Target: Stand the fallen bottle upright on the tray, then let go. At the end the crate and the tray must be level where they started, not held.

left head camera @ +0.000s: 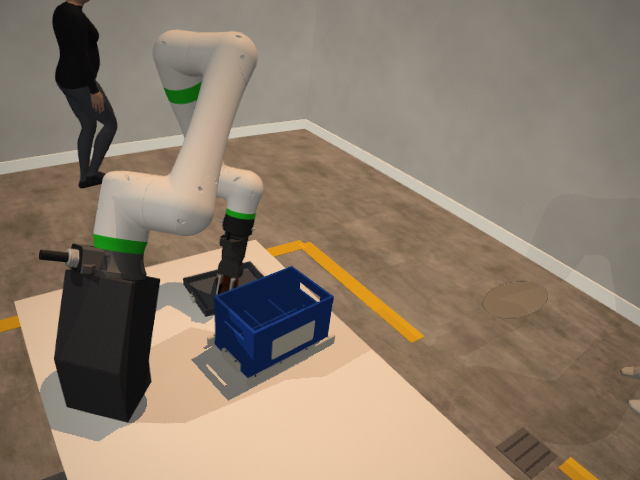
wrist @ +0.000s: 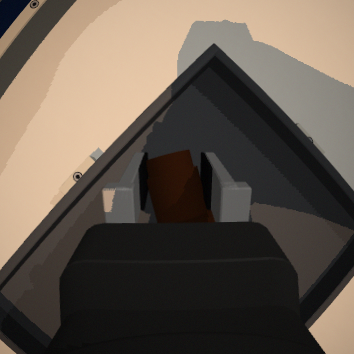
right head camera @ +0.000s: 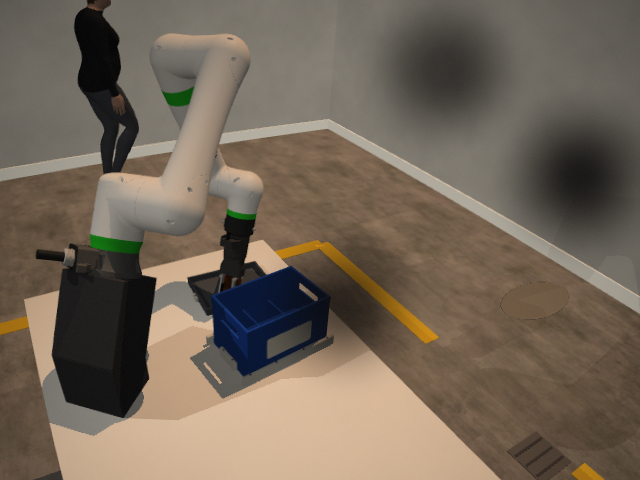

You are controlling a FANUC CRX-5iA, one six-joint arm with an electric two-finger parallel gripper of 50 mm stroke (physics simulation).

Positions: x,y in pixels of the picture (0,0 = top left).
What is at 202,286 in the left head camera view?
A dark tray.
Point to a brown bottle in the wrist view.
174,185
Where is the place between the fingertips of my gripper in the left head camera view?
At 223,295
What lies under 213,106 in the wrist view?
A dark tray.
